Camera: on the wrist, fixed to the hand. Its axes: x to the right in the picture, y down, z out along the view.
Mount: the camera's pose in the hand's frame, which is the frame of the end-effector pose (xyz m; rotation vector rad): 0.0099 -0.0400 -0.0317 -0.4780 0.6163 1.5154
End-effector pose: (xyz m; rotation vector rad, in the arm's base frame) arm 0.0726 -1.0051 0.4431 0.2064 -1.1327 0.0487
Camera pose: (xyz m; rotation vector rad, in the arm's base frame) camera 0.1109 -1.0390 0.4336 -1.0623 -0.4328 1.0900
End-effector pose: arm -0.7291 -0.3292 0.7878 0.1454 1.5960 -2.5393
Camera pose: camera -0.7453 -0.2842 0.8081 1.4703 1.2555 -0.9382
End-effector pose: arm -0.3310 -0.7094 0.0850 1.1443 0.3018 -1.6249
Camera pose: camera -0.3483 -0.6779 0.0474 0.9886 0.1080 0.1399
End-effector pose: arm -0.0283 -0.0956 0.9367 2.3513 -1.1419 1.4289
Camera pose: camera -0.0205 -0.0574 0.9711 0.3603 -2.6858 1.5753
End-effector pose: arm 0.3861 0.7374 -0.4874 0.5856 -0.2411 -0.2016
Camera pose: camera 0.3997 0.7188 -0.5340 -0.1352 0.0171 1.3407
